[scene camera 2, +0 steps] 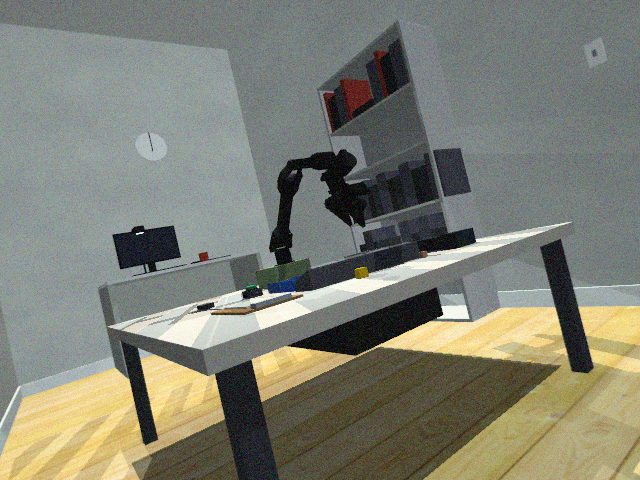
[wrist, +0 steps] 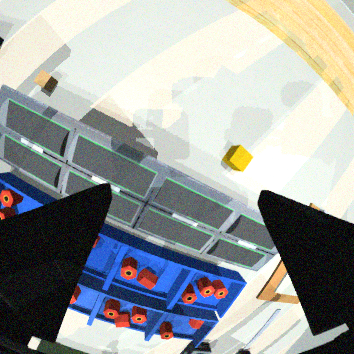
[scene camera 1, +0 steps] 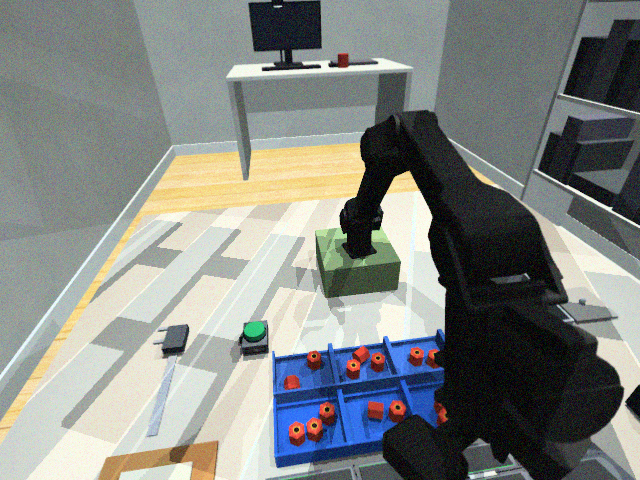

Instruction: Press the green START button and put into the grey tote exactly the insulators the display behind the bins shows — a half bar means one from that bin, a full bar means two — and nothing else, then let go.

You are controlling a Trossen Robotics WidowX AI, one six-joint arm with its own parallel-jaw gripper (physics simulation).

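Places are measured from the arm's base along level axes (x back, y up, z left), in millimetres.
Pixels of known places: gripper, fingertip midpoint: point(scene camera 2: 357, 226) point(wrist: 187, 194); arm's base, origin of the base link: point(scene camera 2: 284, 263) point(scene camera 1: 358, 248).
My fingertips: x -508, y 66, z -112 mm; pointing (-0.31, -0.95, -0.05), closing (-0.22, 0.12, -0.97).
Observation:
Ahead of a thing's pixels: the offset from my fingertips to its top centre. "spot": to the spot under its first point.
My gripper point(scene camera 2: 356, 223) point(wrist: 187, 194) is open and empty, high above the display point(scene camera 2: 336, 273) point(wrist: 112, 162), whose dark green-edged panels carry white bars; I cannot tell their lengths reliably. In scene camera 1 the arm hides the gripper's fingertips. Blue bins @(dx +181, dy -115, dz -120 mm) point(scene camera 1: 330, 452) point(scene camera 2: 283, 285) point(wrist: 222, 274) stand in two rows in front of the display. Red insulators point(scene camera 1: 326, 413) point(wrist: 129, 268) lie in them, some upright, some on their sides. The START button @(dx +391, dy -109, dz -167 mm) point(scene camera 1: 254, 330) point(scene camera 2: 251, 287) has a green cap and stands left of the bins. The grey tote is mostly hidden by the arm in scene camera 1.
A yellow block @(dx -48, dy -122, dz -97 mm) point(scene camera 2: 361, 272) point(wrist: 238, 158) and a tan block @(dx -83, dy -129, dz +205 mm) point(wrist: 46, 80) lie on the far side of the display. A black plug-like object @(spot: dx +440, dy -130, dz -319 mm) point(scene camera 1: 175, 338) and an orange-brown frame @(dx +117, dy -131, dz -363 mm) point(scene camera 1: 210, 454) point(wrist: 270, 287) are at the left. A green block point(scene camera 1: 361, 279) point(scene camera 2: 297, 271) supports the arm.

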